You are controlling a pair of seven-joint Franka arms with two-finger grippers.
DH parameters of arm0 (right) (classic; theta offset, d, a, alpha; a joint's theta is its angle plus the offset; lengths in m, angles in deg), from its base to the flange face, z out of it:
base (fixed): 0 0 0 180
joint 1: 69.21 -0.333 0 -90
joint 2: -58.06 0 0 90
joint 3: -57.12 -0.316 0.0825 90
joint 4: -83.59 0 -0.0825 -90
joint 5: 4.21 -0.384 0 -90
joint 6: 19.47 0 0.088 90
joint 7: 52.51 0.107 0 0
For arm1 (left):
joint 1: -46.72 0.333 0 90
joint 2: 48.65 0 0 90
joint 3: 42.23 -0.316 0.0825 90
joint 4: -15.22 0 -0.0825 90
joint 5: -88.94 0.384 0 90
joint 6: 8.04 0 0.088 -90
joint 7: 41.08 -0.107 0 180
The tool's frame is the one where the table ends.
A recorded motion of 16 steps. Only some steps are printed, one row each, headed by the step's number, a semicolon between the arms.
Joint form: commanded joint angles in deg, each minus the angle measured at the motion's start. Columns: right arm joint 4, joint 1, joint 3, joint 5, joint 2, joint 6, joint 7; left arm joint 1, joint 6, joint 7, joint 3, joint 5, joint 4, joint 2.
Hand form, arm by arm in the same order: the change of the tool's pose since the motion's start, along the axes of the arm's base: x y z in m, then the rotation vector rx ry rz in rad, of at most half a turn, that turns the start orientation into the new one. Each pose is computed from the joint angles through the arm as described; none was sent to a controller.
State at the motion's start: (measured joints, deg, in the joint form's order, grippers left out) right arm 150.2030 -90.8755 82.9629 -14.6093 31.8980 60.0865 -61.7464; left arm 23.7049 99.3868 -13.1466 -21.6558 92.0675 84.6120 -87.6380
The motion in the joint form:
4: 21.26 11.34 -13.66 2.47 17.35 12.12 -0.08; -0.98 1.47 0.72 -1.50 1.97 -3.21 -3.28
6: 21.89 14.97 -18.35 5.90 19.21 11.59 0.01; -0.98 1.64 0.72 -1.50 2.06 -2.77 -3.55
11: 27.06 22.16 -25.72 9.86 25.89 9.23 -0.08; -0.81 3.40 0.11 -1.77 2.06 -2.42 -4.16
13: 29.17 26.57 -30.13 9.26 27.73 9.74 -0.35; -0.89 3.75 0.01 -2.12 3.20 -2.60 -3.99
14: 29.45 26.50 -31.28 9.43 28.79 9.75 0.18; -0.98 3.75 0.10 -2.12 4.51 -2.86 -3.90
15: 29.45 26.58 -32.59 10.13 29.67 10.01 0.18; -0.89 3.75 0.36 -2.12 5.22 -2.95 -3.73
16: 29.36 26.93 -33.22 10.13 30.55 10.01 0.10; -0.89 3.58 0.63 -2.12 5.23 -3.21 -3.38
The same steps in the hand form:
4: -0.0568 -0.0382 0.0179 0.1129 -0.1102 -0.0158; 0.0174 -0.0001 -0.0162 0.0132 -0.0369 0.0218
6: -0.0659 -0.0376 0.0297 0.0711 -0.1178 0.0099; 0.0165 -0.0003 -0.0230 0.0190 -0.0301 0.0199
11: -0.1050 -0.0468 0.0499 0.0192 -0.1006 0.0235; 0.0214 0.0016 -0.0314 0.0097 -0.0417 0.0189
13: -0.1144 -0.0451 0.0509 0.0281 -0.1050 0.0269; 0.0245 0.0041 -0.0280 0.0203 -0.0662 0.0154
14: -0.1195 -0.0334 0.0585 0.0226 -0.1182 0.0396; 0.0256 0.0043 -0.0249 0.0329 -0.0856 0.0092
15: -0.1234 -0.0225 0.0670 0.0089 -0.1377 0.0627; 0.0270 0.0059 -0.0220 0.0397 -0.0969 0.0119
16: -0.1276 -0.0194 0.0758 0.0068 -0.1544 0.0692; 0.0273 0.0062 -0.0157 0.0368 -0.1032 0.0175

